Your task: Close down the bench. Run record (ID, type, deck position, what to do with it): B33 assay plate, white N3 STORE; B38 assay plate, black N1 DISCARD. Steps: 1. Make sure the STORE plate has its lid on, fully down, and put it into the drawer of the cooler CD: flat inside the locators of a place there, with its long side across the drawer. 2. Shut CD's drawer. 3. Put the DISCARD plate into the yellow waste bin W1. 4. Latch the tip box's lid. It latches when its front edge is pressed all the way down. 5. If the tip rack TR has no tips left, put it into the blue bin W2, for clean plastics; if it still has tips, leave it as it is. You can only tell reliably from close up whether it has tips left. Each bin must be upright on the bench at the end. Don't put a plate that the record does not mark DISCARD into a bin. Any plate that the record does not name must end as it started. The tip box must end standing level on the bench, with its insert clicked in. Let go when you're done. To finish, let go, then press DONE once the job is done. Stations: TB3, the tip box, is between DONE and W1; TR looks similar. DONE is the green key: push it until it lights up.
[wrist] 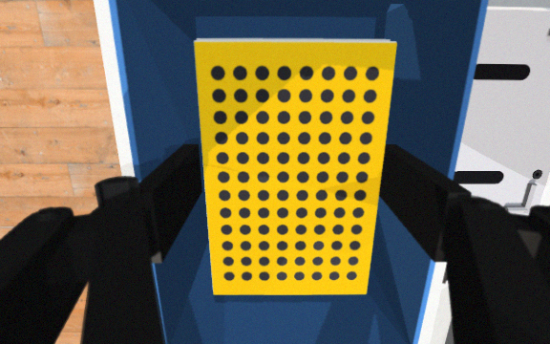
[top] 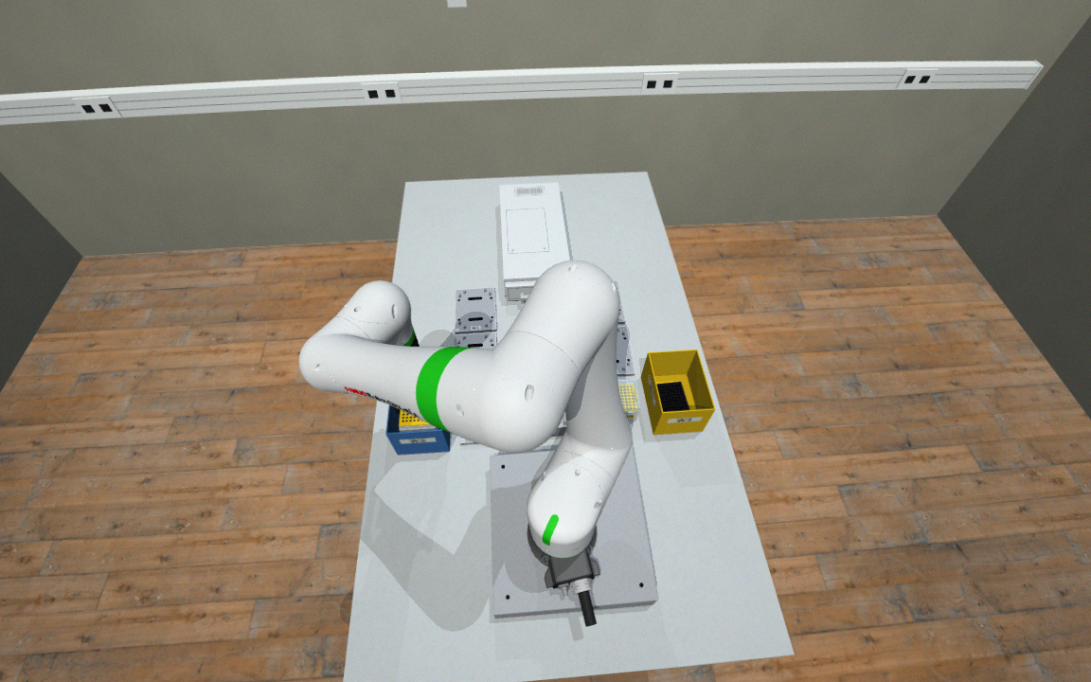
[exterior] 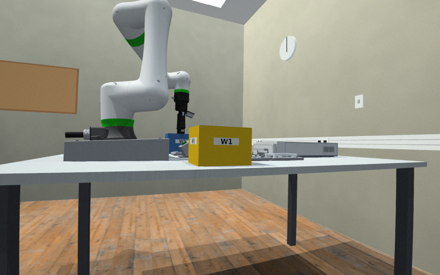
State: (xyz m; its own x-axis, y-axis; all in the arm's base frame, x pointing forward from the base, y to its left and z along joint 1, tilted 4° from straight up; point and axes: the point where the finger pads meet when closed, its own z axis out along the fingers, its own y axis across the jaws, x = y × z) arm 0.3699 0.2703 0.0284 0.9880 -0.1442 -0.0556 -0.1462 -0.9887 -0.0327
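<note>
The tip rack TR is 10 mm behind my hand and 20 mm below it. The rest, counted from my hand: grey slotted nest: 10 mm behind, 150 mm to the right, 100 mm below; blue bin W2: 60 mm below; grey N3 nest: 160 mm ahead, 160 mm to the right, 100 mm below.
</note>
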